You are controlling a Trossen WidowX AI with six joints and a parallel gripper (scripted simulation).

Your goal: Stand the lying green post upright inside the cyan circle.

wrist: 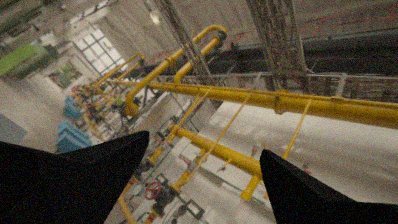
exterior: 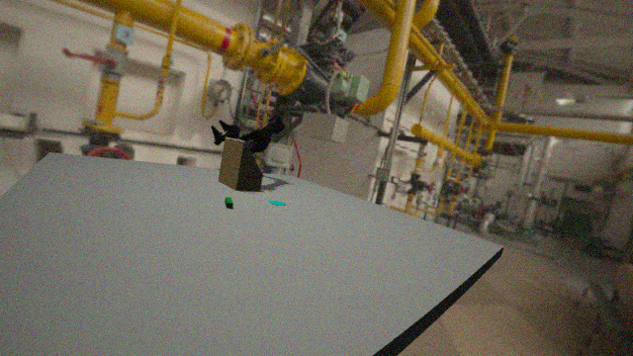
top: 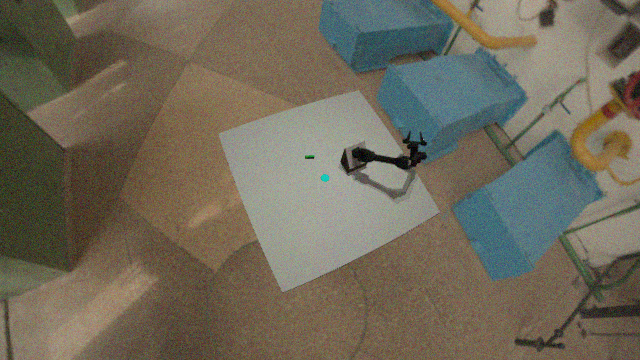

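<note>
The green post is 720 mm ahead of my gripper tip, 310 mm to the right of it and 240 mm below it. Round my gripper tip: cyan circle: 720 mm ahead, 110 mm to the right, 250 mm below.
</note>
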